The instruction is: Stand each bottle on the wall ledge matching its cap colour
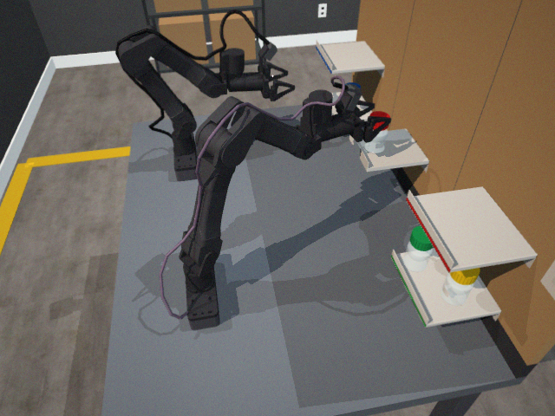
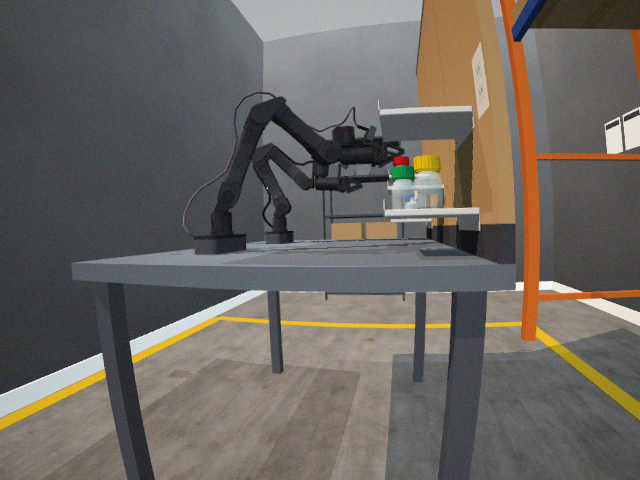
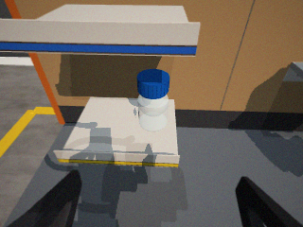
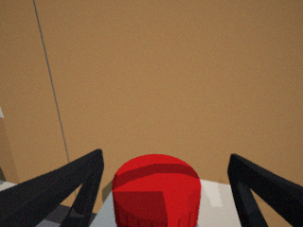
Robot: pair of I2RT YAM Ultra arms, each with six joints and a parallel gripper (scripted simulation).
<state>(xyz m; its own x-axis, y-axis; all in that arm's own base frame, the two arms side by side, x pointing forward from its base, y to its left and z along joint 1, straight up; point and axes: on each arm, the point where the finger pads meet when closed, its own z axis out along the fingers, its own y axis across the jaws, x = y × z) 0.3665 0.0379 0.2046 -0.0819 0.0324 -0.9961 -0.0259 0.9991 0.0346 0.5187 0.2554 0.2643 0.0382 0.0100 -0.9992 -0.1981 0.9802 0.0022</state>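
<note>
Right now my right hand is 10 mm to the right of the red-capped bottle and 70 mm above it. From my right hand the other things lie so: blue-capped bottle (60 mm ahead, 350 mm to the left, 170 mm below); then green-capped bottle (20 mm behind, 340 mm to the right, 170 mm below); then brown wall (150 mm ahead, 10 mm to the right, 140 mm above).
My left gripper is now 220 mm short of the blue-capped bottle and 110 mm above it. From my left hand the other things lie so: green-capped bottle 680 mm to the right, 140 mm ahead, 110 mm below; brown wall 360 mm to the right, 310 mm ahead, 200 mm above; red-capped bottle 340 mm to the right, 160 mm ahead, 10 mm below.
</note>
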